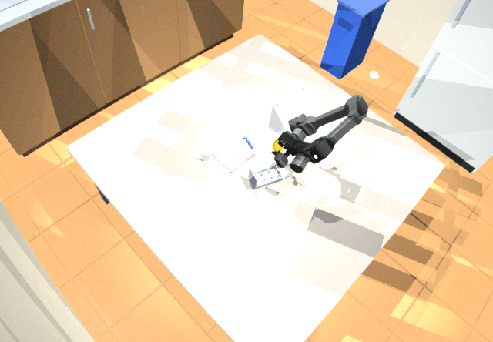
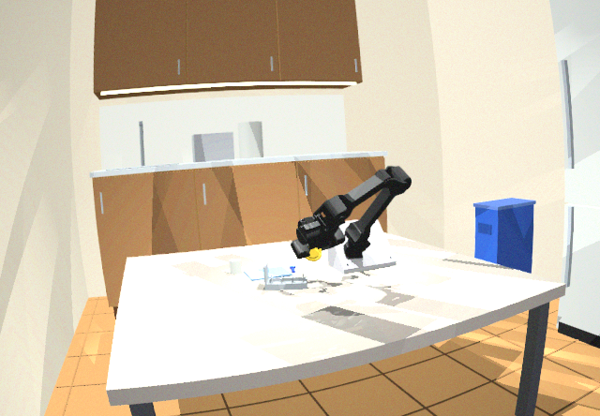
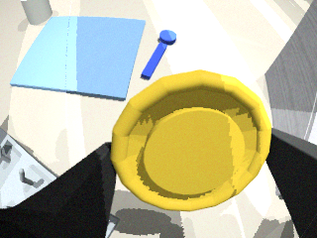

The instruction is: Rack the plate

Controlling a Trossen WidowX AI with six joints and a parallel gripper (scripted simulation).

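The grey dish rack is 100 mm ahead of my gripper tip, 70 mm below it and 60 mm to the left of it. From my gripper tip the other things lie so: yellow plate (10 mm to the left, 10 mm above); blue spoon (150 mm to the right, 90 mm below, 40 mm ahead); light blue mat (140 mm ahead, 120 mm to the right, 90 mm below).
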